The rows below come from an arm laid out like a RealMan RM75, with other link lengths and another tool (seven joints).
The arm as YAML. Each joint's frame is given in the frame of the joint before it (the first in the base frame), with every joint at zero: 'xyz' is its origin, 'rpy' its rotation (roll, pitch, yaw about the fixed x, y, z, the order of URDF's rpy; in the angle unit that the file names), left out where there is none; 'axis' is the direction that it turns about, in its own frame. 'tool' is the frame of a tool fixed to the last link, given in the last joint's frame.
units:
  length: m
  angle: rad
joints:
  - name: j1
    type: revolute
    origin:
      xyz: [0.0, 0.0, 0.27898]
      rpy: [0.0, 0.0, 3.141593]
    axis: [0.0, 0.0, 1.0]
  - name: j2
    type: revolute
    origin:
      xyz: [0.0, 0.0, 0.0]
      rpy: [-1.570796, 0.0, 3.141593]
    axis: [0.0, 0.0, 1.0]
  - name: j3
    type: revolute
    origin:
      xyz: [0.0, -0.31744, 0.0]
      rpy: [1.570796, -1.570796, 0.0]
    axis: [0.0, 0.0, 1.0]
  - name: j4
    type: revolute
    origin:
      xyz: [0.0, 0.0, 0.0]
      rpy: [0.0, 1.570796, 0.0]
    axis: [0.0, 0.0, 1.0]
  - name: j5
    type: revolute
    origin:
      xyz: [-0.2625, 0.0, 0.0]
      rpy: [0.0, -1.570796, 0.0]
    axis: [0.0, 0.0, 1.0]
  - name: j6
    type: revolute
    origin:
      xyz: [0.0, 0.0, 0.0]
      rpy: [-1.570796, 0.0, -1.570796]
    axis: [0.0, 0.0, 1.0]
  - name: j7
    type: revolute
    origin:
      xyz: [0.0, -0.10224, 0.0]
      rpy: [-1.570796, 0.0, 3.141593]
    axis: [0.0, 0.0, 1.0]
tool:
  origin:
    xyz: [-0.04, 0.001, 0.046]
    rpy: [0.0, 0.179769, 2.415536]
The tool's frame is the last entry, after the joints.
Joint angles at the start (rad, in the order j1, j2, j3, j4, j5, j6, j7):
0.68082, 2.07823, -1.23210, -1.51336, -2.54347, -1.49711, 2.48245
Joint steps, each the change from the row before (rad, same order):
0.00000, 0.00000, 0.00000, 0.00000, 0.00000, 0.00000, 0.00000
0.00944, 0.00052, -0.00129, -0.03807, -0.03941, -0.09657, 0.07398
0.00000, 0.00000, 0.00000, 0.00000, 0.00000, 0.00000, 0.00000
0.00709, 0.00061, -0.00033, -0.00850, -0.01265, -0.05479, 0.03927
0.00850, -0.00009, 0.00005, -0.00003, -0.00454, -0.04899, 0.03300
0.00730, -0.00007, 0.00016, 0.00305, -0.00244, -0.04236, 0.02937
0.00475, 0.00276, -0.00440, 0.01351, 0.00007, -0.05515, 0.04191
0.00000, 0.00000, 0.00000, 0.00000, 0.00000, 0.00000, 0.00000
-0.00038, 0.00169, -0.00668, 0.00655, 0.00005, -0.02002, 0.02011
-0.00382, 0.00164, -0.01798, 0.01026, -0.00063, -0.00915, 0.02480
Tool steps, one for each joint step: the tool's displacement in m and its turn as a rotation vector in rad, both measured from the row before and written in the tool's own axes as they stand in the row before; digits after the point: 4 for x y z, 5 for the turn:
0.0000, 0.0000, 0.0000, 0.00000, 0.00000, 0.00000
-0.0014, 0.0080, -0.0120, -0.05905, 0.04835, 0.03301
0.0000, 0.0000, 0.0000, 0.00000, 0.00000, 0.00000
-0.0006, 0.0061, -0.0043, -0.04466, 0.02253, 0.02147
-0.0009, 0.0057, -0.0028, -0.04593, 0.01677, 0.01816
-0.0004, 0.0053, -0.0018, -0.04256, 0.01514, 0.01768
0.0001, 0.0097, 0.0010, -0.07041, 0.02176, 0.02857
0.0000, 0.0000, 0.0000, 0.00000, 0.00000, 0.00000
-0.0001, 0.0047, 0.0017, -0.03037, 0.01113, 0.01282
-0.0009, 0.0050, 0.0043, -0.02853, 0.01454, 0.01363

